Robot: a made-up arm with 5 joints.
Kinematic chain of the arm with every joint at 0, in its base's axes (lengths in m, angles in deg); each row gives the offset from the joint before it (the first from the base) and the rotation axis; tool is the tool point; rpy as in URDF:
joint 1: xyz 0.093 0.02 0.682 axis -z
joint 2: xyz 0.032 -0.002 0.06 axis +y
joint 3: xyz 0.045 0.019 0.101 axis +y
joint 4: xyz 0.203 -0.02 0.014 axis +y
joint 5: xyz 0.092 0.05 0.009 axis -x
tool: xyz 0.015 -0.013 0.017 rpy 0 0 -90
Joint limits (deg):
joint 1: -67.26..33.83
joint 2: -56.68..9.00
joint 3: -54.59..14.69
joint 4: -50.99..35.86
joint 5: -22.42..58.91
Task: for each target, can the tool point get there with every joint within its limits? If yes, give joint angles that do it. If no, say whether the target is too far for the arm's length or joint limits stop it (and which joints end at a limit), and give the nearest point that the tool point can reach.
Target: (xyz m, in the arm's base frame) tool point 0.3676 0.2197 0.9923
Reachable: yes | joints -30.77 0.67 -14.65 -26.45 -10.43
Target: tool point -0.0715 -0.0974 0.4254
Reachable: no: joint limits stop it (at a limit: joint 1, joint 2, joint 3, joint 4, joint 5) | nearest point 0.4038 -0.1540 0.6837 | short by 0.544 m
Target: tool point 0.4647 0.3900 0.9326
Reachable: no: too far | nearest point 0.3782 0.3039 0.9049 | short by 0.125 m
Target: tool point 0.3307 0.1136 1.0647
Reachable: yes | joints -10.19 -30.55 -5.82 5.21 45.52
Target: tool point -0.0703 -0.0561 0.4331
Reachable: no: joint limits stop it (at a limit: joint 1, joint 2, joint 3, joint 4, joint 5) | nearest point 0.4038 -0.1540 0.6837 | short by 0.545 m
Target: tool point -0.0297 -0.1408 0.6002
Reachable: no: joint limits stop it (at a limit: joint 2, joint 3, joint 4) | nearest point -0.0467 -0.1631 1.0228 | short by 0.424 m
